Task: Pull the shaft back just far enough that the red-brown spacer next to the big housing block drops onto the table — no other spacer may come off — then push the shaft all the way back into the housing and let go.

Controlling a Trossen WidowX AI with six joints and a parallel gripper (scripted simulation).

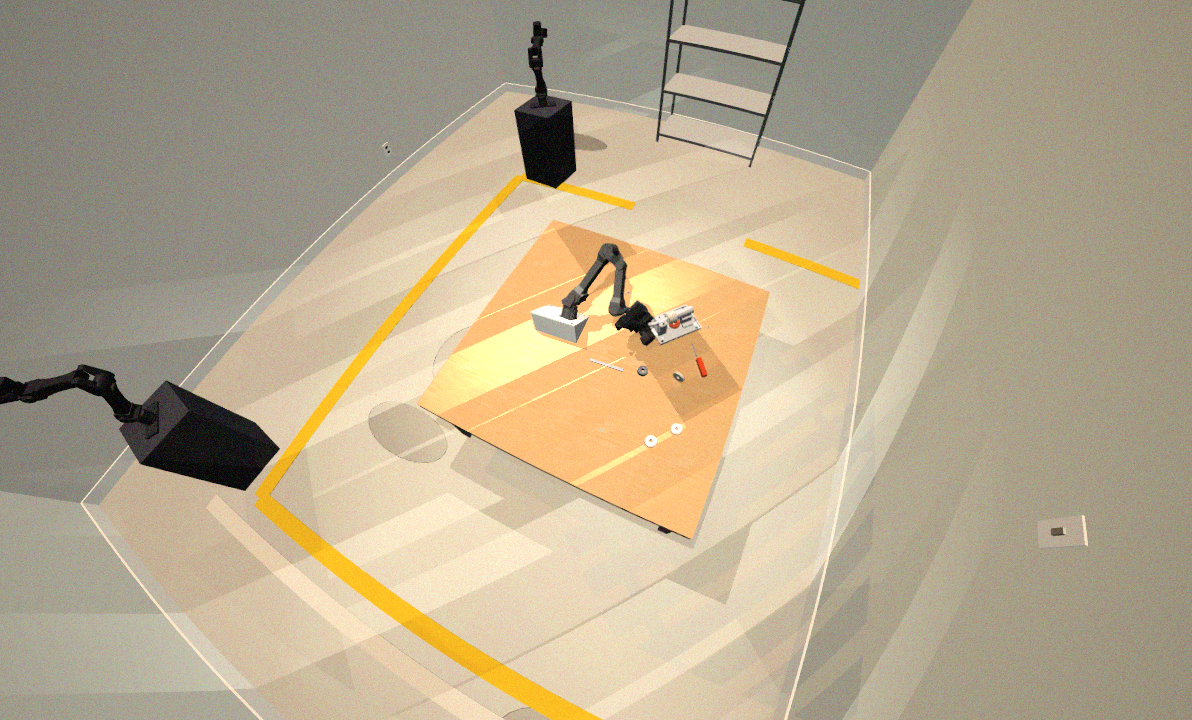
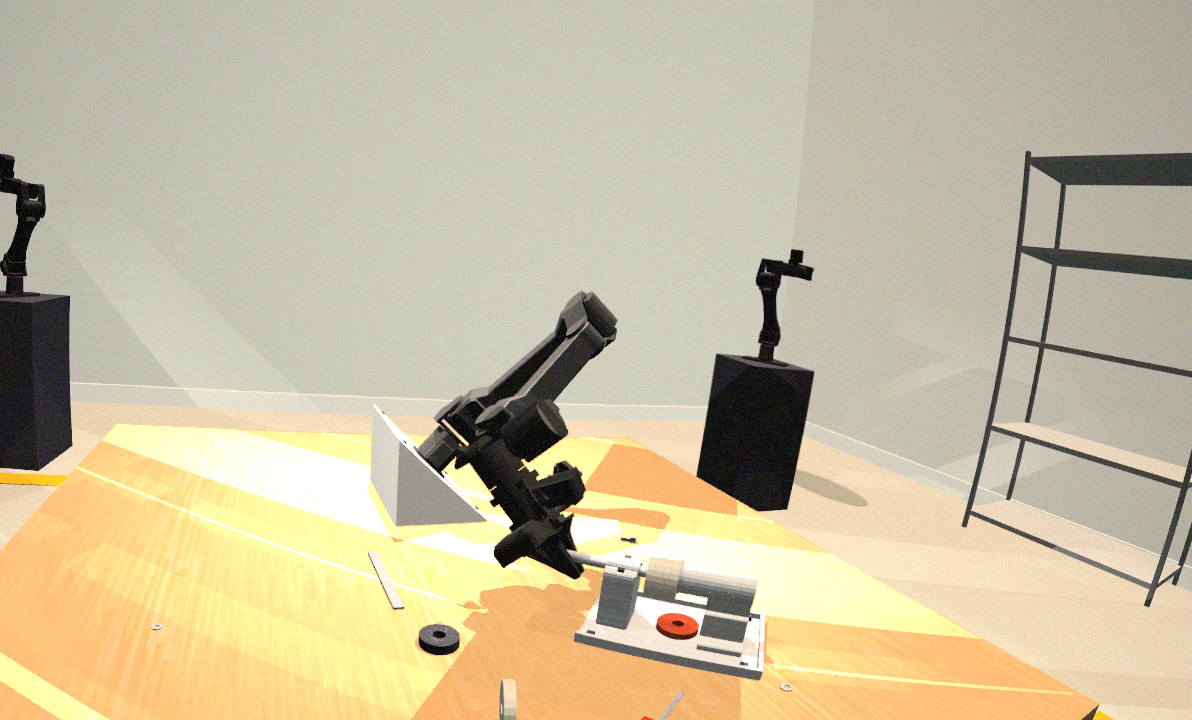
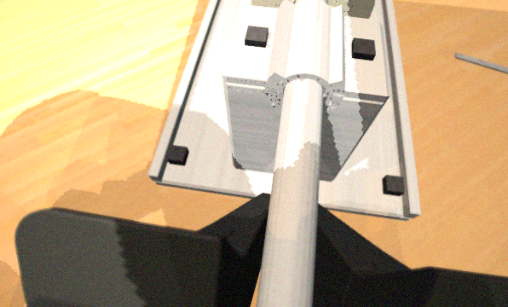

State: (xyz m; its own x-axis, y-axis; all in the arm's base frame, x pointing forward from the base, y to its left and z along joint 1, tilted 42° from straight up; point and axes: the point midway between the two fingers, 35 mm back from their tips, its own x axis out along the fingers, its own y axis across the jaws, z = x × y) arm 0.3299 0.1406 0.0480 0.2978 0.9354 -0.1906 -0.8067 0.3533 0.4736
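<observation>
Now: the grey shaft 3 cm ahead of my gripper tip, 4 cm to the left of it and 3 cm above it. Round my gripper tip: red-brown spacer: 8 cm ahead, 11 cm to the left, 4 cm below; white ring: 22 cm ahead, 15 cm to the right, 3 cm below; black ring: 6 cm ahead, 19 cm to the right, 5 cm below.
</observation>
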